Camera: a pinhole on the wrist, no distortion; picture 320 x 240 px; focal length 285.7 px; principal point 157.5 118.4 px. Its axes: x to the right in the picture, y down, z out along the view. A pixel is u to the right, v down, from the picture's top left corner.
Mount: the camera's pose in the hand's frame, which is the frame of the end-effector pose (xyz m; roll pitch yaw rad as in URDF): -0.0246 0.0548 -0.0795 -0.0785 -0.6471 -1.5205
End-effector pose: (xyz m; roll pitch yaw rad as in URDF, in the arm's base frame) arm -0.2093 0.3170 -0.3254 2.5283 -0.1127 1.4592
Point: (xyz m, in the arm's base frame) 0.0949 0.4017 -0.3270
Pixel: 177.3 230.5
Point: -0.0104 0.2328 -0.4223
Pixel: 284.1 45.7
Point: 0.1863 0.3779 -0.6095
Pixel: 307.2 154.8
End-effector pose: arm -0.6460 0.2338 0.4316 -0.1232 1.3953 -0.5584
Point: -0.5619 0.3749 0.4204
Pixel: 100.5 177.3
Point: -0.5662 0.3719 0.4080
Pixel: 100.2 205.1
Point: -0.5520 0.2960 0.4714
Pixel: 269.8 86.9
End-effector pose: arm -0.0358 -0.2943 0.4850 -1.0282 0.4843 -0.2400
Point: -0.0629 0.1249 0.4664
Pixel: 194.4 51.4
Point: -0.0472 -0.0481 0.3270
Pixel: 104.1 143.5
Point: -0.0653 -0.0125 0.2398
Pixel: 36.2 157.1
